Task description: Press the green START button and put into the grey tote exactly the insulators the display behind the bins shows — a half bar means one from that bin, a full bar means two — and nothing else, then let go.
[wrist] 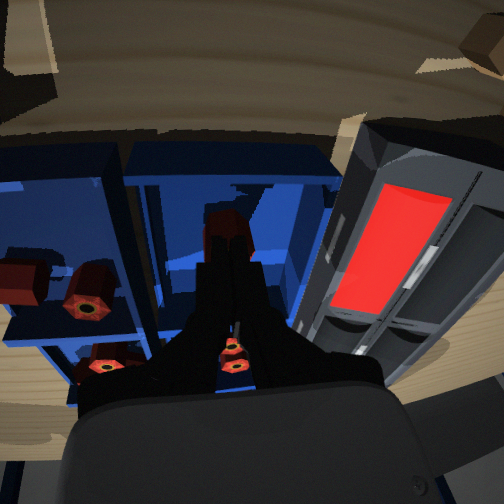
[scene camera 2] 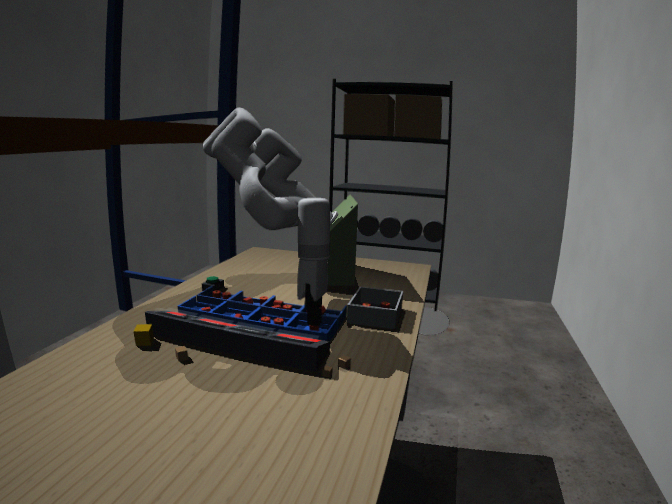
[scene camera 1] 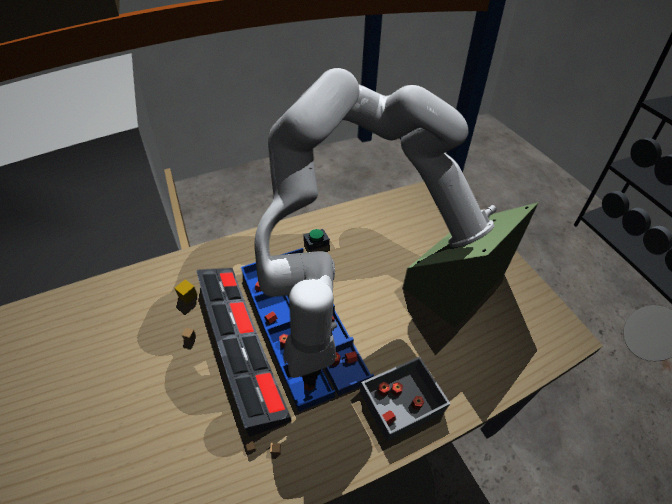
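My gripper [wrist: 229, 245] [scene camera 1: 303, 330] is down inside the end compartment of the blue bin tray, nearest the grey tote [scene camera 1: 404, 398]. Its black fingers are shut on a dark red insulator [wrist: 227, 227]. In scene camera 2 the gripper [scene camera 2: 313, 320] reaches into the same compartment. The tote holds several red insulators. The display [scene camera 1: 241, 347] behind the bins shows a half red bar at the far end, a full bar beside it, then a dark panel, and a full bar [wrist: 390, 250] at the near end. The green START button [scene camera 1: 316, 234] sits beyond the tray.
More insulators lie in the neighbouring compartments [wrist: 87, 297]. A yellow cube [scene camera 1: 185, 289] and small brown cubes [scene camera 1: 187, 335] [scene camera 1: 275, 447] lie around the display. The arm's green pedestal [scene camera 1: 466, 265] stands to the right. The table edge runs just past the tote.
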